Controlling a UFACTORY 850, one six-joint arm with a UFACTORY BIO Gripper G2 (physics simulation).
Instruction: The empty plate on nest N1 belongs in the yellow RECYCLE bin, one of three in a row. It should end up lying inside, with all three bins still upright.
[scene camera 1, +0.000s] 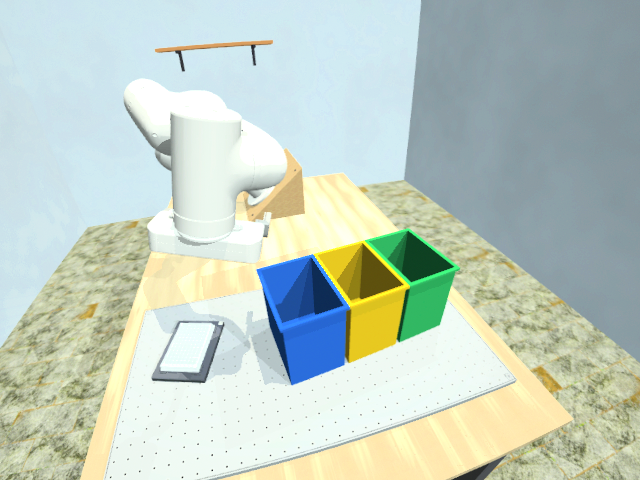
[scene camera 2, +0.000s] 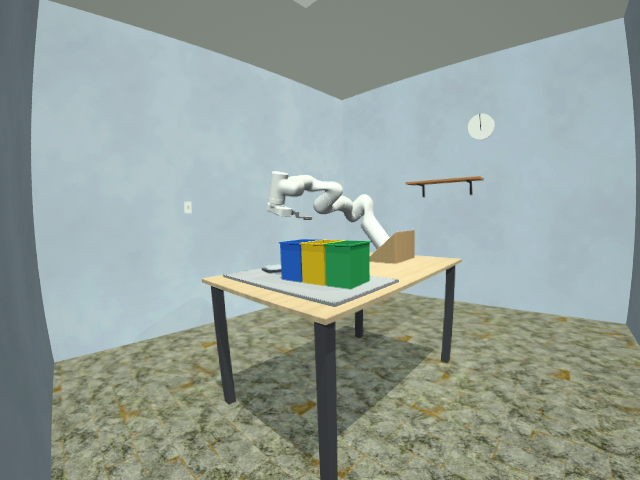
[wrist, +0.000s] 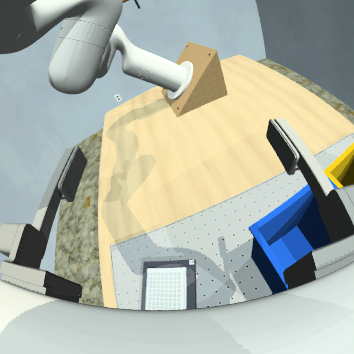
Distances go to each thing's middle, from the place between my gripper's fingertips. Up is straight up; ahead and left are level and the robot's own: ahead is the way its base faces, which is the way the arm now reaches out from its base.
My gripper is now 21 cm above the blue bin (scene camera 1: 307, 314), 14 cm short of it and 9 cm to the right of it. Round my hand: yellow bin (scene camera 1: 375, 293) 22 cm to the left, 21 cm below, 15 cm ahead; white plate (scene camera 1: 187, 350) 29 cm below, 16 cm to the right, 5 cm ahead; dark nest (scene camera 1: 208, 358) 30 cm below, 16 cm to the right, 5 cm ahead.
